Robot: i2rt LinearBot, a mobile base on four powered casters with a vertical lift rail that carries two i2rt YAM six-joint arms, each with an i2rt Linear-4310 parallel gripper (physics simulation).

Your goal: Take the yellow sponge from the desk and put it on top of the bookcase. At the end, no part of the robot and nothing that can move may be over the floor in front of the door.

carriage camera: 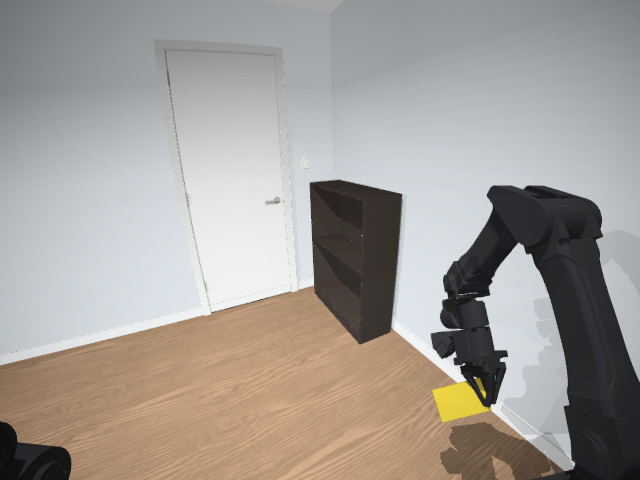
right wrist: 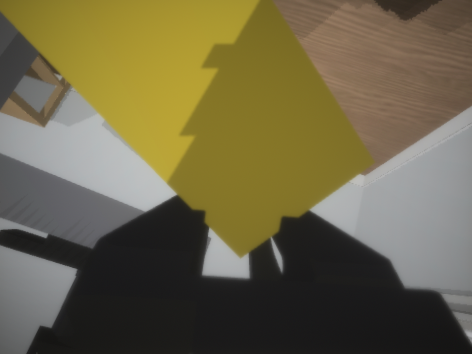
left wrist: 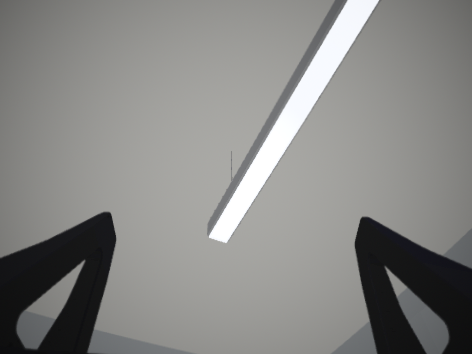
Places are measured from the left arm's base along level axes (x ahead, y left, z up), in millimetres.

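Where they show: left gripper, between the fingertips: (left wrist: 235, 228); right gripper, between the fingertips: (carriage camera: 489, 405) (right wrist: 232, 181).
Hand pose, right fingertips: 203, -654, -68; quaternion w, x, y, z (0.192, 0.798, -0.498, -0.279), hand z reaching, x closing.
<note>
After its pixels a point has its place, as x, y, z.
The yellow sponge (carriage camera: 459, 401) {225, -601, -72} (right wrist: 215, 115) {261, -622, -62} is held by one corner in my right gripper (carriage camera: 488, 404) {203, -654, -68} (right wrist: 232, 181) {203, -654, -68}, which is shut on it, above the floor at the lower right of the carriage view. The dark bookcase (carriage camera: 381, 268) {1402, -757, -368} stands against the right wall near the room corner, farther off than the sponge; a narrow strip of its top shows. The white door (carriage camera: 230, 170) {1952, 295, 248} is in the wall left of the bookcase. My left gripper (left wrist: 235, 228) {15, -8, 443} is open and empty, with the ceiling beyond it. The desk cannot be made out in these views.
The wooden floor (carriage camera: 232, 392) {981, 210, -953} runs to the door and the bookcase. The right wall (carriage camera: 454, 129) {1215, -1051, 478} is close behind my right arm (carriage camera: 573, 289) {119, -622, 253}. Part of my left arm (carriage camera: 41, 459) {29, -33, 137} shows at the lower left. A wooden frame-like object (right wrist: 44, 119) {-1864, -38, -545} shows at the right wrist view's left.
</note>
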